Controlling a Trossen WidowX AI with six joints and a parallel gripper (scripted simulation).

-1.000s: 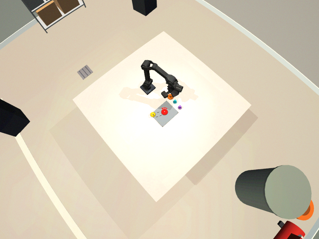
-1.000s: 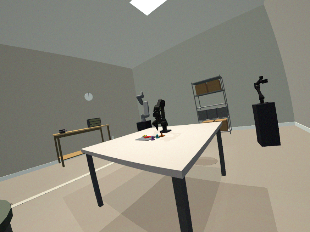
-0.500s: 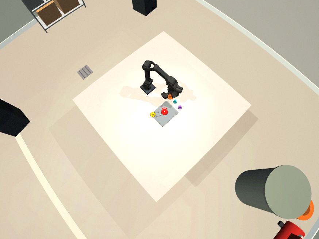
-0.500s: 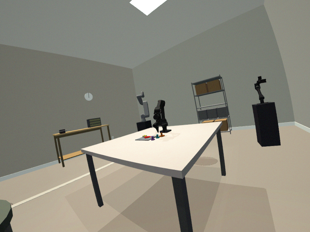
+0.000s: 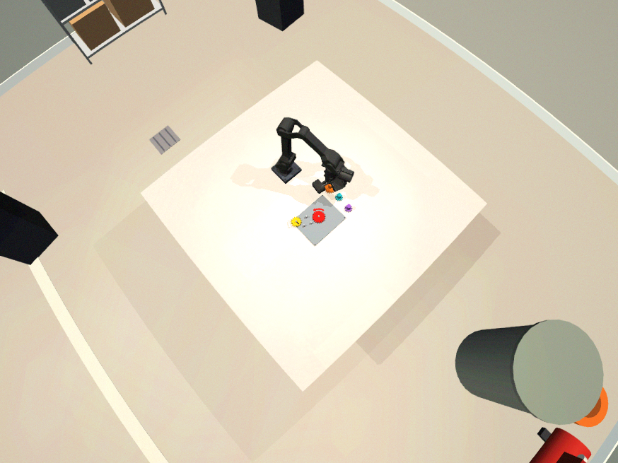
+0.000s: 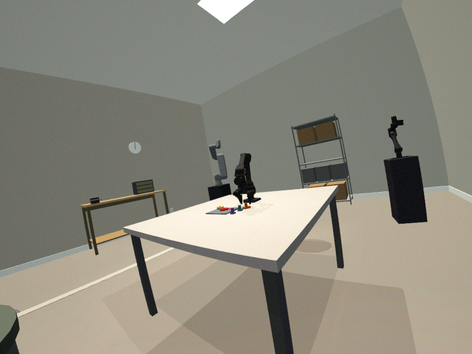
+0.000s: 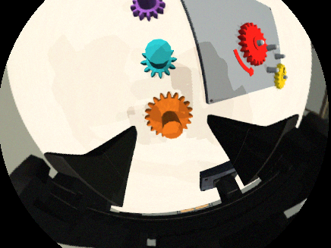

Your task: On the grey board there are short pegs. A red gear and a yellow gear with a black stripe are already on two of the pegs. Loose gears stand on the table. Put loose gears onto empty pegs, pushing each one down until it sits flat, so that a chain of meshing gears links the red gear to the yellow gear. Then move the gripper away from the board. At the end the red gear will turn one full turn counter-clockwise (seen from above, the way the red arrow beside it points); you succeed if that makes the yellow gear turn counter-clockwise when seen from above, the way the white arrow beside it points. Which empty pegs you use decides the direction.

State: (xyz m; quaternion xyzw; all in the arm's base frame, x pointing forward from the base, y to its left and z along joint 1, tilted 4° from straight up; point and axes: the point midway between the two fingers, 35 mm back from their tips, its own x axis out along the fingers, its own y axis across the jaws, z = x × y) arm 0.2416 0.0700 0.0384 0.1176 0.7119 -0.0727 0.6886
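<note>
Right now my gripper tip is 10 mm above the orange gear. Also, from my gripper tip: purple gear 140 mm ahead, 30 mm to the right, 10 mm below; then red arrow 30 mm ahead, 130 mm to the right, 20 mm below; then teal gear 70 mm ahead, 10 mm to the right, 10 mm below.
</note>
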